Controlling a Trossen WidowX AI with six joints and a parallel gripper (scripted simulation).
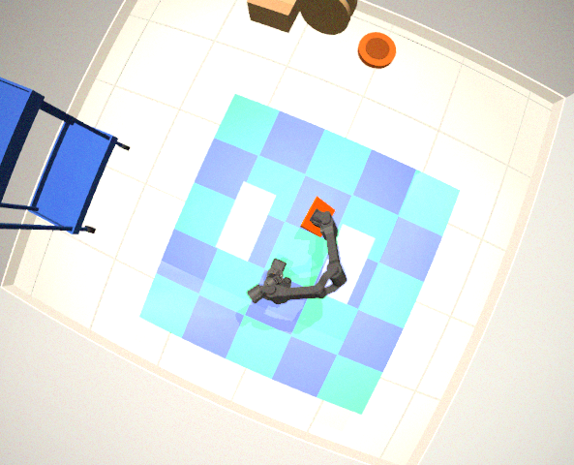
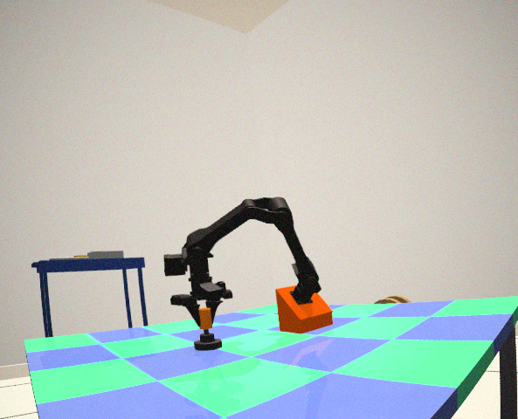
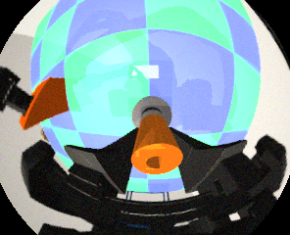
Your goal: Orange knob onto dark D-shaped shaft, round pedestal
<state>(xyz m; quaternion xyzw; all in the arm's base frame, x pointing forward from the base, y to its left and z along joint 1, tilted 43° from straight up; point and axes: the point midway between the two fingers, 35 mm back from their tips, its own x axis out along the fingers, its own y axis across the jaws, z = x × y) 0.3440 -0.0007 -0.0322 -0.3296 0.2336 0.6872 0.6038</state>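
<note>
My gripper tip is now 20 mm below the orange knob. From my gripper tip the other things lie so: dark round pedestal: 40 mm below.
</note>
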